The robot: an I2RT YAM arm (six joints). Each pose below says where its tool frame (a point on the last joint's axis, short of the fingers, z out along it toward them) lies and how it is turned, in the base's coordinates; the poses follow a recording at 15 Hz.
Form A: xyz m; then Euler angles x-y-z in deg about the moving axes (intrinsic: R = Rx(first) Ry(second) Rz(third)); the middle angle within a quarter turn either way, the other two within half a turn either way.
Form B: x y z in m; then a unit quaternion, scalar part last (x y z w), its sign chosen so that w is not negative. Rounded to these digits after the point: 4 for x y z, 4 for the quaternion.
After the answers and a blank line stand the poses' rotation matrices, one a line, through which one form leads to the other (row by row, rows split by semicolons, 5 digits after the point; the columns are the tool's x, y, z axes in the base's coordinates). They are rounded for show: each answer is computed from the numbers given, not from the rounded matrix.
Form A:
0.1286, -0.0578, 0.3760, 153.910, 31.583, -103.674
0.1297, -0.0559, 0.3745, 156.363, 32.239, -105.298
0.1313, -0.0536, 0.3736, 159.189, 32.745, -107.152
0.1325, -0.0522, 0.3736, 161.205, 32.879, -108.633
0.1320, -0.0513, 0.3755, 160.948, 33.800, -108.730
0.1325, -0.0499, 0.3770, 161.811, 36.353, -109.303
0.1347, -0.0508, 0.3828, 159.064, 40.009, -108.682
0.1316, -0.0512, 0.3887, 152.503, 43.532, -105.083
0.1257, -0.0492, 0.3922, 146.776, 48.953, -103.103
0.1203, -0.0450, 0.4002, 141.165, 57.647, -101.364
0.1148, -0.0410, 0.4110, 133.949, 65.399, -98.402
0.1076, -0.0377, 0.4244, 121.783, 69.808, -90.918
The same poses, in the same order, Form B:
0.1286, -0.0578, 0.3760, 0.5309, 0.7750, -0.0070, 0.3427
0.1297, -0.0559, 0.3745, 0.5253, 0.7820, 0.0085, 0.3354
0.1313, -0.0536, 0.3736, 0.5193, 0.7895, 0.0252, 0.3260
0.1325, -0.0522, 0.3736, 0.5144, 0.7955, 0.0357, 0.3181
0.1320, -0.0513, 0.3755, 0.5107, 0.7950, 0.0383, 0.3253
0.1325, -0.0499, 0.3770, 0.5026, 0.7937, 0.0557, 0.3381
0.1347, -0.0508, 0.3828, 0.4882, 0.7870, 0.0574, 0.3729
0.1316, -0.0512, 0.3887, 0.4787, 0.7697, 0.0439, 0.4202
0.1257, -0.0492, 0.3922, 0.4495, 0.7567, 0.0431, 0.4727
0.1203, -0.0450, 0.4002, 0.3996, 0.7408, 0.0628, 0.5363
0.1148, -0.0410, 0.4110, 0.3461, 0.7244, 0.0757, 0.5914
0.1076, -0.0377, 0.4244, 0.3042, 0.7060, 0.0663, 0.6362

-0.20138 0.82774 0.52373; 0.81820 0.43611 -0.37464; -0.53851 0.35307 -0.76508
-0.22316 0.81586 0.53345; 0.82721 0.44801 -0.33913; -0.51567 0.36560 -0.77487
-0.24804 0.80368 0.54090; 0.83651 0.45930 -0.29883; -0.48859 0.37835 -0.78621
-0.26833 0.79580 0.54287; 0.84117 0.46820 -0.27058; -0.46950 0.38404 -0.79504
-0.26684 0.78698 0.55630; 0.83686 0.47549 -0.27126; -0.47799 0.39316 -0.78547
-0.26623 0.76010 0.59276; 0.83546 0.48868 -0.25140; -0.48076 0.42830 -0.76514
-0.24534 0.72559 0.64291; 0.81118 0.51679 -0.27369; -0.53084 0.45437 -0.71538
-0.18866 0.70001 0.68876; 0.77373 0.53787 -0.33473; -0.60478 0.46976 -0.64309
-0.14887 0.63958 0.75417; 0.72108 0.59211 -0.35980; -0.67667 0.49025 -0.54933
-0.10544 0.52464 0.84477; 0.65930 0.67284 -0.33557; -0.74445 0.52157 -0.41685
-0.06083 0.41183 0.90923; 0.59092 0.74899 -0.29972; -0.80443 0.51905 -0.28892
-0.00553 0.34512 0.93854; 0.51385 0.80614 -0.29341; -0.85786 0.48065 -0.18180

